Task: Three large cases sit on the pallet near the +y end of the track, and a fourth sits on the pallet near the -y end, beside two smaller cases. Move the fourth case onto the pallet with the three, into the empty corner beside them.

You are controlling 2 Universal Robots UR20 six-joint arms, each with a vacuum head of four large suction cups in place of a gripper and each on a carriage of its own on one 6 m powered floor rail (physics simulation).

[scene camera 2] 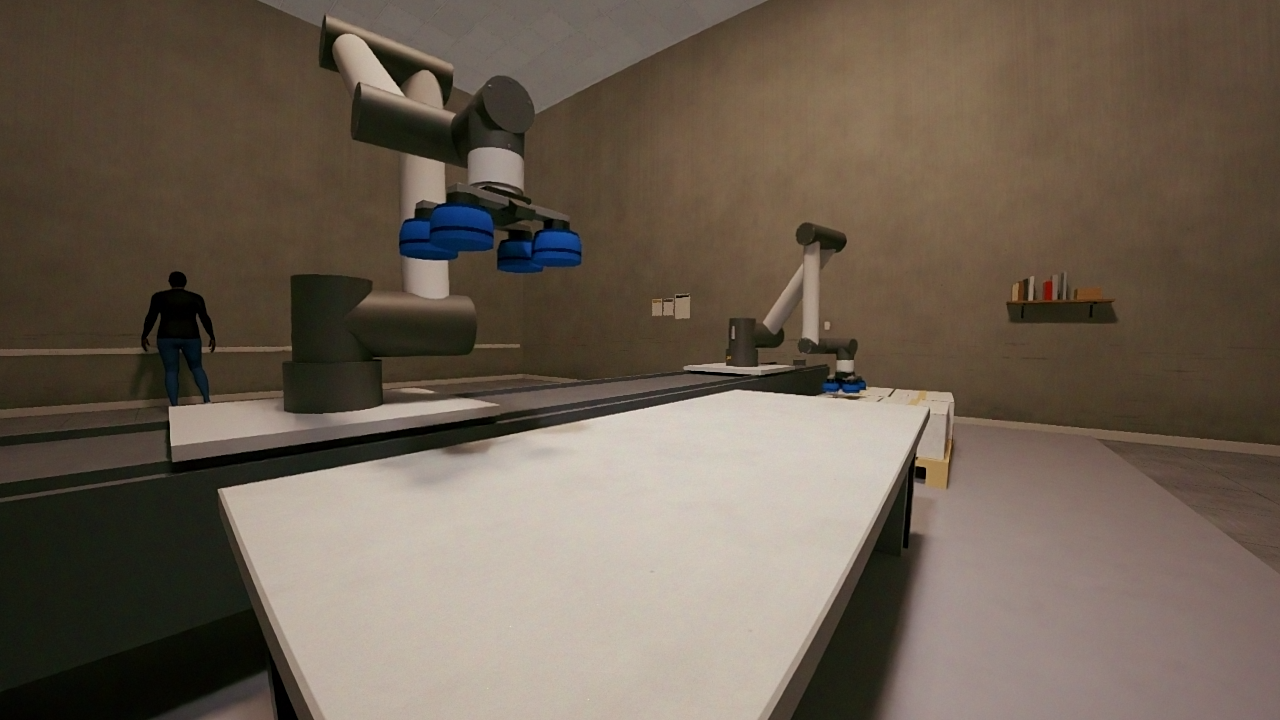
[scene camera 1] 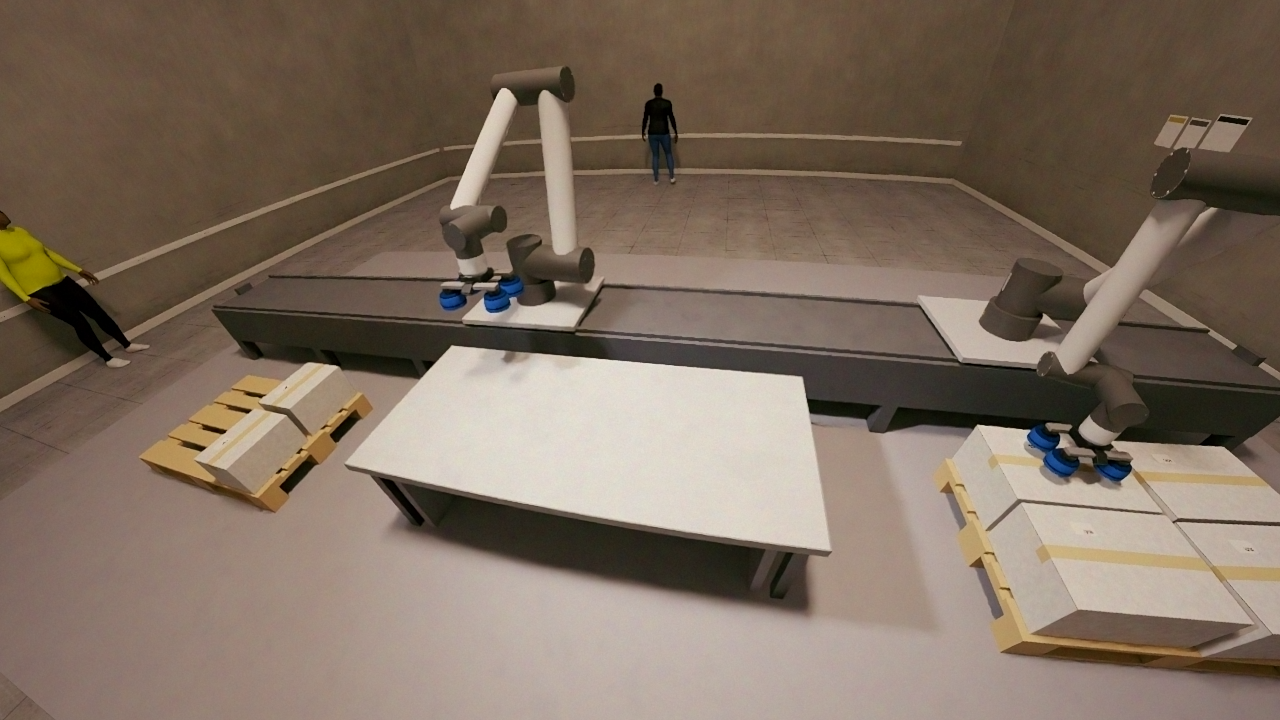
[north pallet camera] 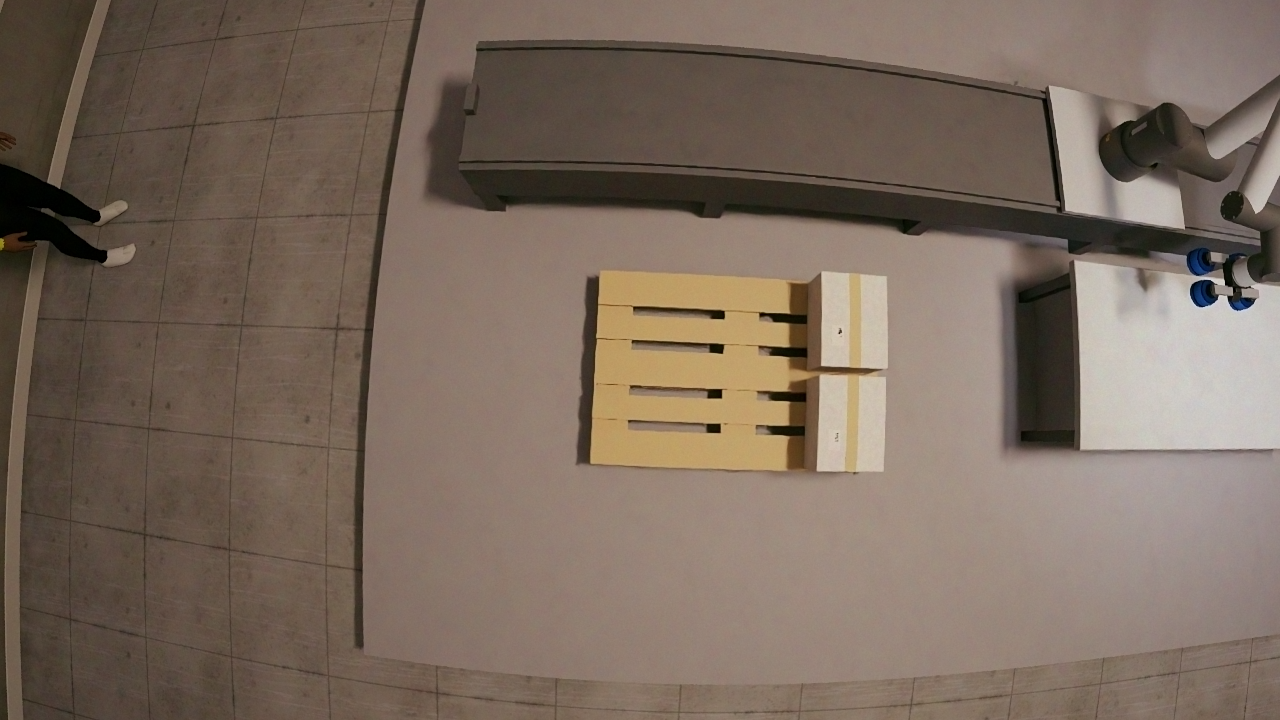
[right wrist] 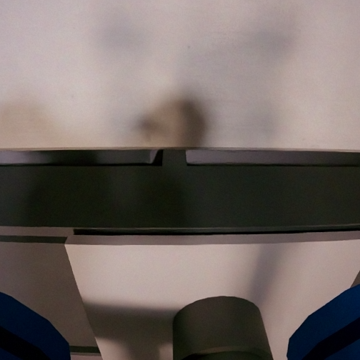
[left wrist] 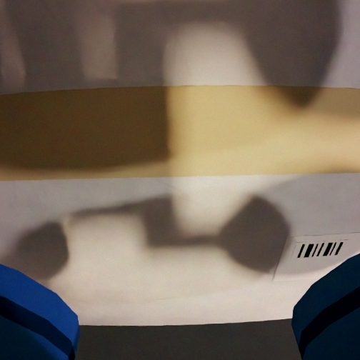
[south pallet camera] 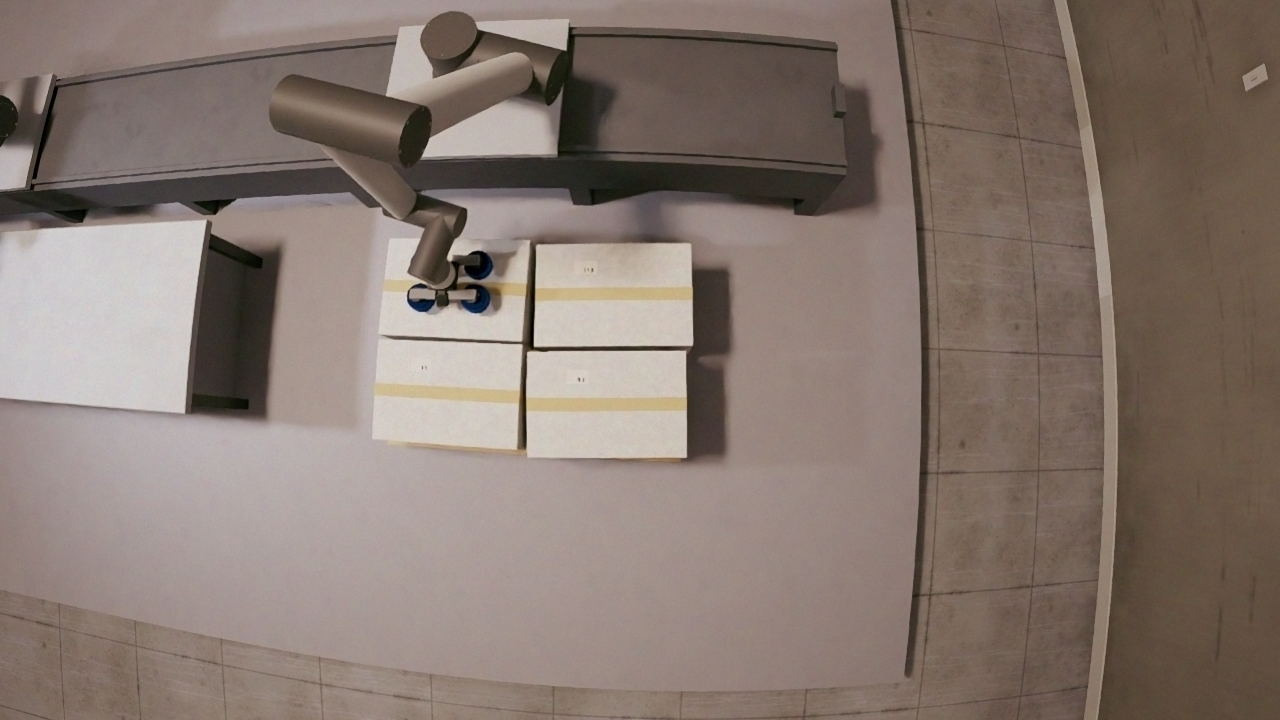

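Four large cases with tan tape stand two by two on the pallet (scene camera 1: pixel 975 541) at the right of scene camera 1: upper left (south pallet camera: pixel 505 322) (scene camera 1: pixel 1029 488), upper right (south pallet camera: pixel 617 317), lower left (south pallet camera: pixel 447 420) and lower right (south pallet camera: pixel 608 438) in the south pallet camera. My left gripper (south pallet camera: pixel 447 284) (scene camera 1: pixel 1085 452) (scene camera 2: pixel 843 386) is open, a short way above the upper-left case. In the left wrist view the cups' shadows fall on the labelled case top (left wrist: pixel 150 300), apart from the cups. My right gripper (scene camera 1: pixel 478 288) (scene camera 2: pixel 490 240) (north pallet camera: pixel 1224 279) is open and empty, high near the table's rail-side edge.
Two smaller cases (north pallet camera: pixel 836 308) (north pallet camera: pixel 827 402) stand along one end of the other pallet (north pallet camera: pixel 662 447) (scene camera 1: pixel 174 458). The white table (scene camera 1: pixel 590 429) (scene camera 2: pixel 581 537) stands between the pallets, beside the floor rail (scene camera 1: pixel 742 322). Two people stand near the walls.
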